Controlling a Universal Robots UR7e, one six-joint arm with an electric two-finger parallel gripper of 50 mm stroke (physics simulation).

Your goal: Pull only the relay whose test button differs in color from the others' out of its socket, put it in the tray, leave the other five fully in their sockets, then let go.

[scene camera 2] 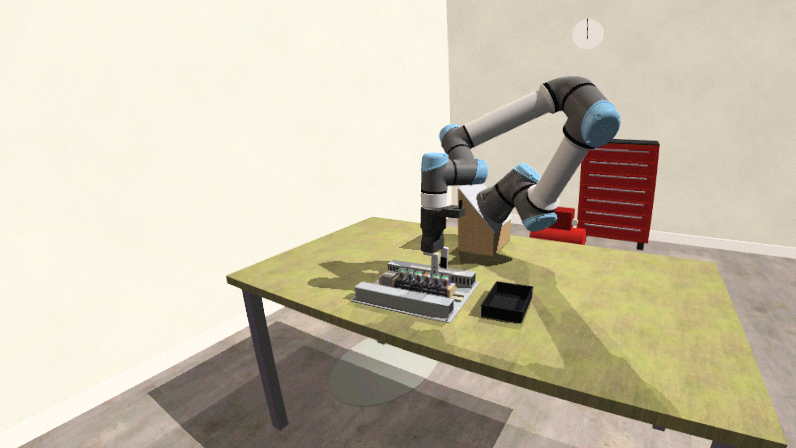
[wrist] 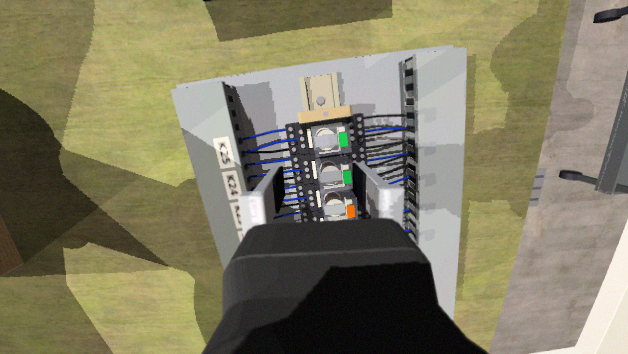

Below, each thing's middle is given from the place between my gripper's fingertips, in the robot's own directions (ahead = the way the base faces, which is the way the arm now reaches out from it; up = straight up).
My hand is 20 mm short of the orange-button relay (wrist: 340,205), 30 mm to the left of it and 30 mm above it. From my hand the other things lie so: relay panel (scene camera 2: 467,292) 20 mm ahead, 70 mm to the right, 80 mm below.
